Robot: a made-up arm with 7 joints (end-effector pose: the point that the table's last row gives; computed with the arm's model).
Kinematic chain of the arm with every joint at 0, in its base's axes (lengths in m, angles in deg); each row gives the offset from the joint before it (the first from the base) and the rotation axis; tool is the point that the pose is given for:
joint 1: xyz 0 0 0.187 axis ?
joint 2: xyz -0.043 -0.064 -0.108 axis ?
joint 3: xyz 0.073 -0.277 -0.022 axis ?
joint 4: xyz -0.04 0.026 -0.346 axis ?
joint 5: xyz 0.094 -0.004 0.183 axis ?
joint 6: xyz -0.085 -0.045 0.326 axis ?
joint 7: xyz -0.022 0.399 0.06 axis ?
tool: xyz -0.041 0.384 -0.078
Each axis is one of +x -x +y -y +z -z.
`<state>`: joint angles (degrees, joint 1 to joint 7).
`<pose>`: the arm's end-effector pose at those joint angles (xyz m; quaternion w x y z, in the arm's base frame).
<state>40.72 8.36 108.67 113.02 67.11 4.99 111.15</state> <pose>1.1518 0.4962 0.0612 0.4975 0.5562 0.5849 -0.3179</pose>
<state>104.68 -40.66 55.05 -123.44 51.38 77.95 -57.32</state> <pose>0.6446 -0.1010 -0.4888 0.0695 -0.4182 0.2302 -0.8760</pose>
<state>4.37 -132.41 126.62 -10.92 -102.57 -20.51 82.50</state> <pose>0.1060 -0.0157 -0.5356 0.1574 -0.5514 -0.4038 0.7128</pose>
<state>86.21 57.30 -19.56 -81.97 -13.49 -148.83 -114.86</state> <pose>-0.3647 0.2423 -1.2486 0.4411 0.2387 -0.6520 0.5687</pose>
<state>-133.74 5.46 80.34 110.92 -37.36 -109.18 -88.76</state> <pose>-0.4045 -0.1076 0.8612 0.5802 0.2403 0.6863 0.3669</pose>
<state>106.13 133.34 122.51 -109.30 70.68 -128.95 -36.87</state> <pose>-0.4666 0.8753 -0.9089 0.8690 -0.4422 -0.1953 0.1061</pose>
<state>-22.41 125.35 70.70 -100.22 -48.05 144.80 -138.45</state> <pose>1.4007 0.2796 -0.5169 0.6835 -0.2361 -0.4687 -0.5074</pose>
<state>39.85 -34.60 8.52 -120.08 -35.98 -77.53 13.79</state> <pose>0.9123 0.1979 0.1792 0.8252 0.1462 0.5452 0.0191</pose>
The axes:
joint 1: +z
joint 2: +x
joint 3: -y
joint 4: -x
joint 5: -y
joint 6: +z
joint 7: -y

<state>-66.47 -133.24 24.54 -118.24 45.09 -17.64 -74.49</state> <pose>0.4911 0.4040 0.8713 0.7966 0.1665 0.3387 -0.4721</pose>
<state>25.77 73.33 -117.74 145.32 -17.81 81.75 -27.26</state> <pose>-0.0291 -1.1061 0.5750 0.3283 0.6545 0.0697 -0.6775</pose>
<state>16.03 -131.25 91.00 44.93 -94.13 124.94 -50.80</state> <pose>-0.6907 0.1359 -0.1429 0.0664 -0.8206 0.5660 -0.0424</pose>
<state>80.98 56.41 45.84 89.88 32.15 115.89 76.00</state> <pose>-0.3893 -0.4795 -0.4352 0.0135 -0.1703 0.2802 -0.9446</pose>
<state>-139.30 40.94 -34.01 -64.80 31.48 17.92 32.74</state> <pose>-0.3011 0.4665 0.3466 0.1159 -0.0555 0.6745 0.7270</pose>
